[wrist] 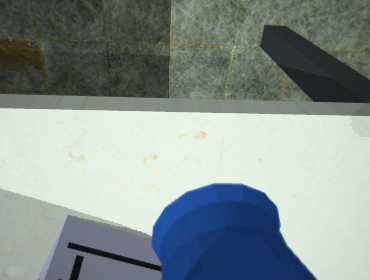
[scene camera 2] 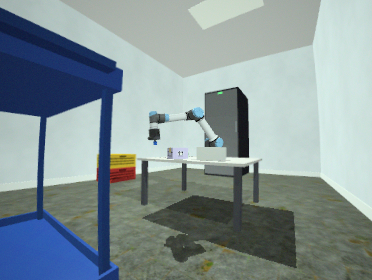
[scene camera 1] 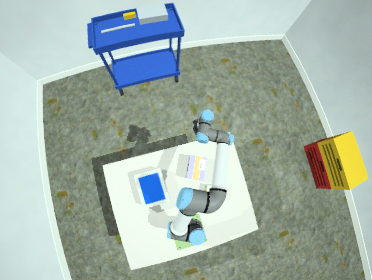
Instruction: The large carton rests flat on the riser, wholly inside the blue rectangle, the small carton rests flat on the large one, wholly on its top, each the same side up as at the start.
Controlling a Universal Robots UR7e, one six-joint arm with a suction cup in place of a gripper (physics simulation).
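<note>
The large carton (scene camera 1: 196, 168) (scene camera 2: 178, 153) (wrist: 112, 250), lilac with an orange stripe and a white label, stands on the white table (scene camera 1: 120, 215), off the riser. The white riser (scene camera 1: 166, 191) (scene camera 2: 211, 153) bears the bare blue rectangle (scene camera 1: 151, 188). A small cream-yellow bit beside the forearm, perhaps the small carton (scene camera 1: 207, 188), shows on the table; the arm hides the rest. My suction gripper (scene camera 2: 155, 142) (wrist: 217, 202) is on, with its blue cup bare. It hangs above table height, beyond the large carton's far side from the riser in scene camera 2. In scene camera 1 the wrist hides the cup.
A blue trolley (scene camera 1: 146, 70) (scene camera 2: 105, 175) stands at the back left in scene camera 1. Yellow and red crates (scene camera 1: 345, 162) (scene camera 2: 116, 167) stand on the right there. A black cabinet (scene camera 2: 220, 130) stands behind the table. My forearm (scene camera 1: 220, 165) passes beside the large carton.
</note>
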